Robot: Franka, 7 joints.
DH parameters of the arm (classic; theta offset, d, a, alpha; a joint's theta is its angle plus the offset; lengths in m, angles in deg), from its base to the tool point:
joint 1: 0 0.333 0 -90
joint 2: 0 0 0 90
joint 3: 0 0.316 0.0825 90
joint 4: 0 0 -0.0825 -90
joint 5: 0 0.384 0 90
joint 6: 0 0 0.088 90
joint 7: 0 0.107 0 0
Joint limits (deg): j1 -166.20..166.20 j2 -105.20..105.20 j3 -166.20..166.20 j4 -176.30..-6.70 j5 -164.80..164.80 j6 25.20..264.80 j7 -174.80..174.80
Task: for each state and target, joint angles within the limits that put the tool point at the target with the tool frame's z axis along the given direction. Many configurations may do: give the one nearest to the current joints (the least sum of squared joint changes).
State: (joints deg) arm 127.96 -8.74 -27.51 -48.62 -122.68 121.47 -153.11
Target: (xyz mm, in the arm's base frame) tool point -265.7 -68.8 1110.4 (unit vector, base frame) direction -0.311 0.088 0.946
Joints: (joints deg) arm 159.19 -9.29 19.86 -39.31 -147.46 165.66 -153.11
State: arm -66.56 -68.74 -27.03 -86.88 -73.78 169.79 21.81
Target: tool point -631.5 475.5 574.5 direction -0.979 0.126 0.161
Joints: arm -60.60 -93.69 -54.76 -50.90 -84.09 162.80 21.81
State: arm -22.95 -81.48 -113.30 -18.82 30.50 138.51 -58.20
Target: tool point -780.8 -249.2 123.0 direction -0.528 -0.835 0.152
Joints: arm -8.44 -99.18 -102.00 -43.34 48.09 147.75 -58.20
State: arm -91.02 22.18 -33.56 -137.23 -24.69 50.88 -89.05
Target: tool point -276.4 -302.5 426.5 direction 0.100 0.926 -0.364
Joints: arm -90.21 -1.95 -32.20 -120.48 -30.32 55.94 -89.05
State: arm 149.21 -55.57 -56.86 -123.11 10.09 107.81 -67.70
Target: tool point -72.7 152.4 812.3 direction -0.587 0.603 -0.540
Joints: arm 140.73 -68.56 -7.28 -126.44 -7.61 115.60 -67.70
